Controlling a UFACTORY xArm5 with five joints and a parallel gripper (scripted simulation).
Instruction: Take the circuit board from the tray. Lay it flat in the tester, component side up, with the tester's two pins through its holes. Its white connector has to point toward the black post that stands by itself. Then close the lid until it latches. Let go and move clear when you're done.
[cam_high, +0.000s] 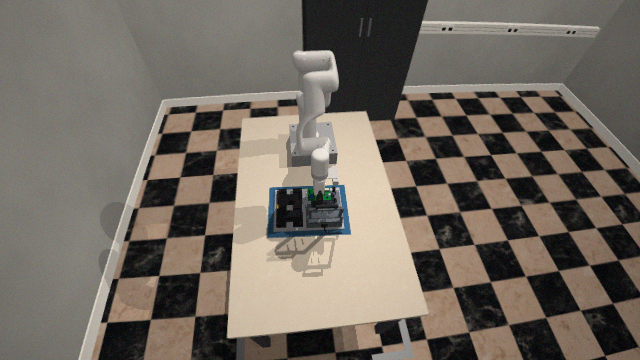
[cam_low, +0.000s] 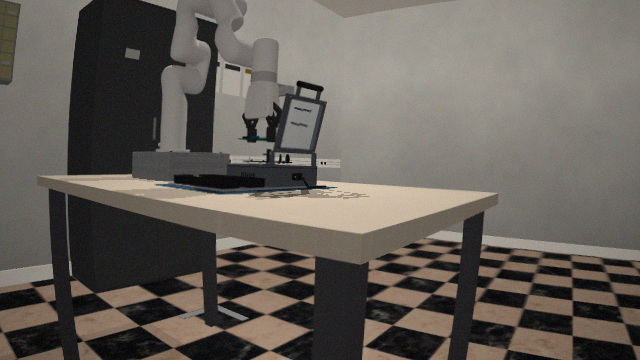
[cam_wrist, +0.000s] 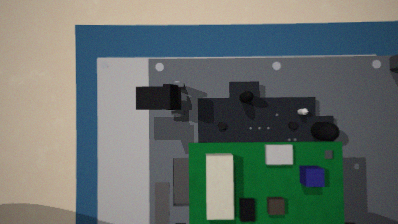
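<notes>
Now: the black post 8 cm to the left of my hand, 5 cm below it and 5 cm behind it. From my hand the other things lie so: tester lid (13 cm ahead, 5 cm above, 2 cm to the left); then green circuit board (right at my hand).
</notes>
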